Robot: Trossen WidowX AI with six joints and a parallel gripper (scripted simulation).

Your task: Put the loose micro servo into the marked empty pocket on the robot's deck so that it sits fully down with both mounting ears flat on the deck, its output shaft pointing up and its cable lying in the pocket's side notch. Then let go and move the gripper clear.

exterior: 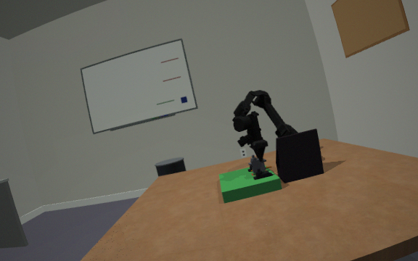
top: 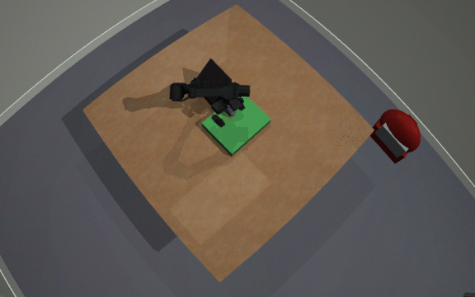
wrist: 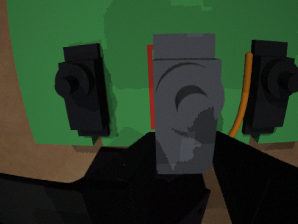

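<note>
My gripper tip is 120 mm short of the green deck and 80 mm above it.
</note>
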